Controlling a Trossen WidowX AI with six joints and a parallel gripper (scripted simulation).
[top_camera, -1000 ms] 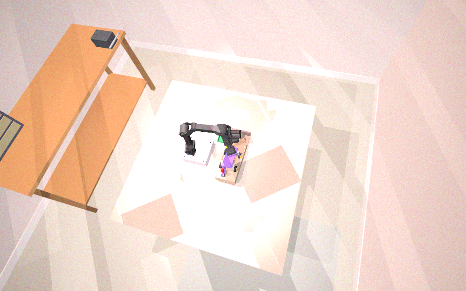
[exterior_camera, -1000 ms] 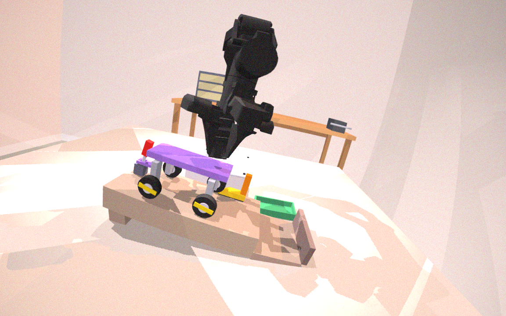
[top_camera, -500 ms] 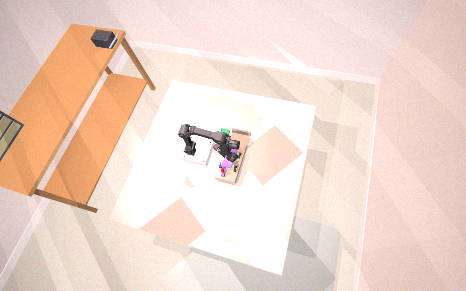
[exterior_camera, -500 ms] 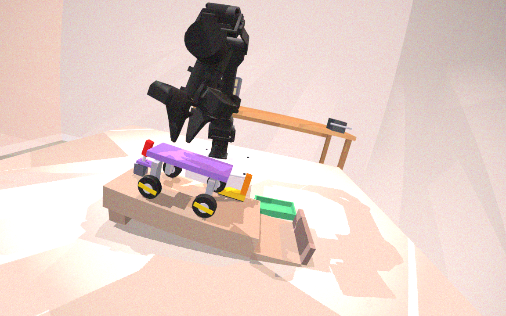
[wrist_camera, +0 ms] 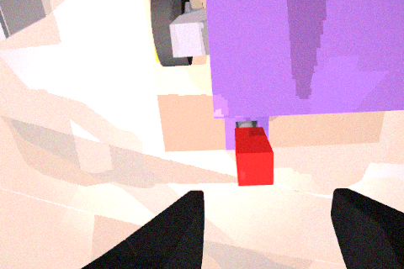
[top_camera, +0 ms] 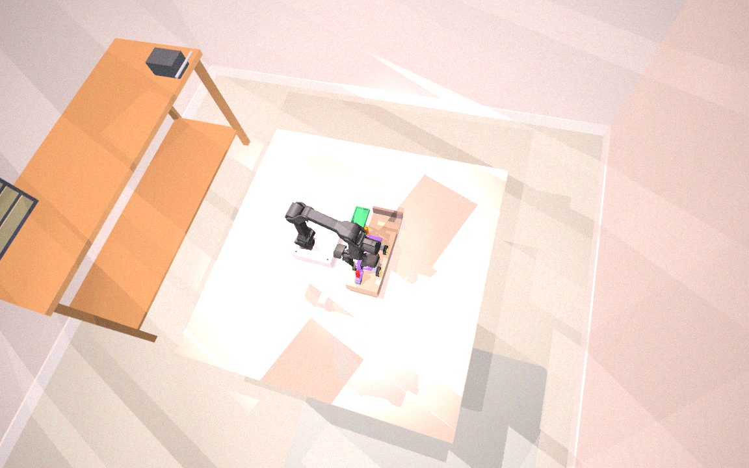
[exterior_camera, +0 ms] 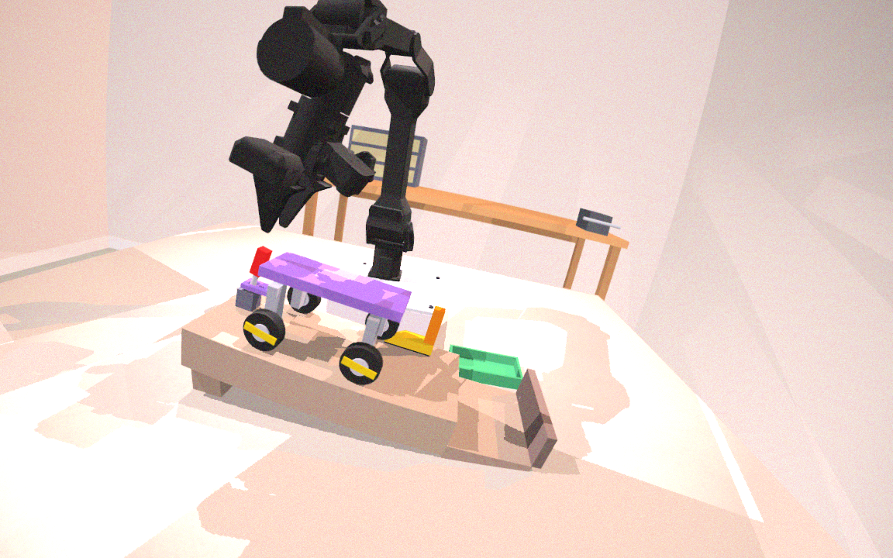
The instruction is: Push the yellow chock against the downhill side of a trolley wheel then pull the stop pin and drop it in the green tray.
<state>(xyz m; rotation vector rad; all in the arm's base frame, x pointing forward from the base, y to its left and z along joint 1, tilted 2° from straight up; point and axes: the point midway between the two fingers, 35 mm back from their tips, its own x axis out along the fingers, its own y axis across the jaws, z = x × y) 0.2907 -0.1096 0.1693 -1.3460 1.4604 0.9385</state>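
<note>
The red-headed stop pin is 2 cm to the right of my gripper tip and 6 cm below it. Round my gripper tip: yellow chock (2 cm behind, 19 cm to the left, 11 cm below); tan ramp (3 cm ahead, 9 cm to the left, 15 cm below); trolley (3 cm ahead, 9 cm to the left, 8 cm below).
</note>
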